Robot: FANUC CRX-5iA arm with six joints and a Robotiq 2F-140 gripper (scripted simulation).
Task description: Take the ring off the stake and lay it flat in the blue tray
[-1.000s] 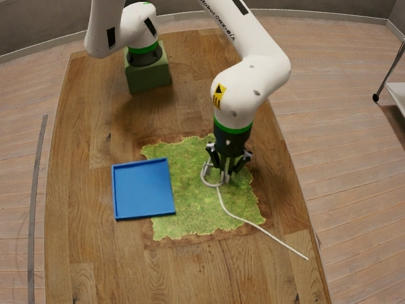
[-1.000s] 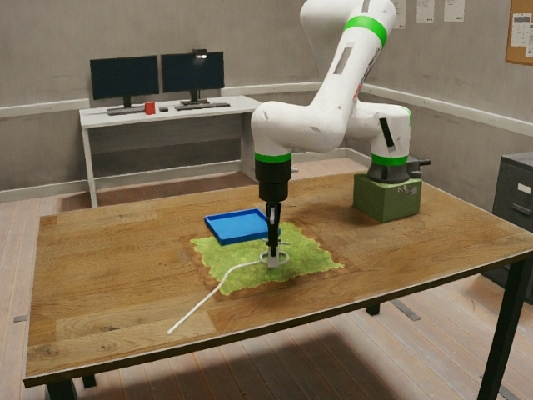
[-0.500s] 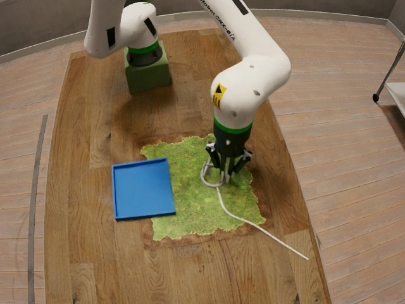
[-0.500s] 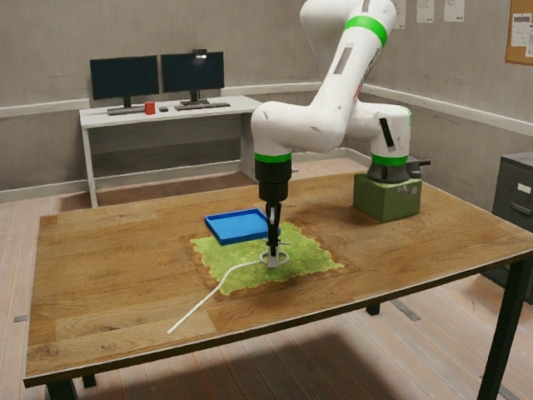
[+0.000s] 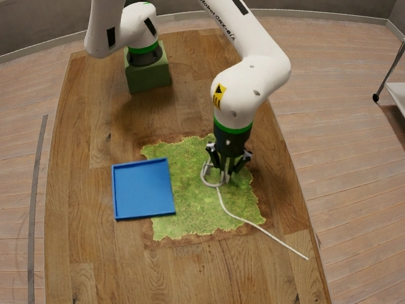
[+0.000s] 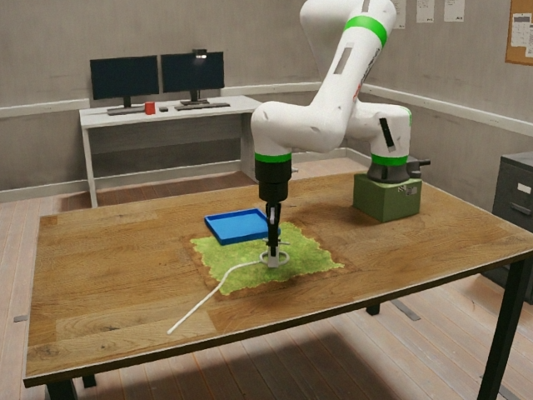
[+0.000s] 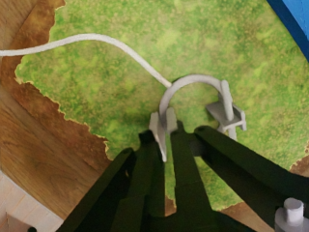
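The grey stake lies 60 mm to the right of my hand, 30 mm behind it and 10 mm below it. The rest, counted from my hand: blue tray: 270 mm to the right, 30 mm below, 10 mm ahead; ring: 30 mm to the right, 30 mm below, 10 mm behind.
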